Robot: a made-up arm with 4 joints.
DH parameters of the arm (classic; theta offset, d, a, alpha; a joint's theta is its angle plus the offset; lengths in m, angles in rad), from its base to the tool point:
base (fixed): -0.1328 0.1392 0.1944 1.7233
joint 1: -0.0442 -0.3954 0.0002 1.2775
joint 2: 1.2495 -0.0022 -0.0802 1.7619
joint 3: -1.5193 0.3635 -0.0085 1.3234
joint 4: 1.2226 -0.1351 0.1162 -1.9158
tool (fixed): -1.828 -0.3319 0 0
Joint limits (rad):
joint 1: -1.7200..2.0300
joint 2: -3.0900..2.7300
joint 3: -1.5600..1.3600
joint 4: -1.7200..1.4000
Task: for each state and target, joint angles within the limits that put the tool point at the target. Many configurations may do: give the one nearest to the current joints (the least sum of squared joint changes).
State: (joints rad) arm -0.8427 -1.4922 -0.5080 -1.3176
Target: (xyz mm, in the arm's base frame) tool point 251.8 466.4 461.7
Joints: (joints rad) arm -0.8557 -1.1391 -0.4999 -0.9033
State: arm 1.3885 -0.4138 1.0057 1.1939
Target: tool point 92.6 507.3 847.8
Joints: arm 1.9006 0.0007 1.1591 1.4000
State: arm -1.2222 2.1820 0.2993 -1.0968
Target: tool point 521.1 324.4 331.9
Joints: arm -1.5012 2.6951 0.4923 -0.5820
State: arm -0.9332 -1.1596 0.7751 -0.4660
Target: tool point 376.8 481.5 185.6
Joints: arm -1.0484 -1.4219 1.2103 -0.8960
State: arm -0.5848 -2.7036 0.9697 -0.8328
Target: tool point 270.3 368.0 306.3
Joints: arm -0.5286 -2.7183 1.0861 -1.2322
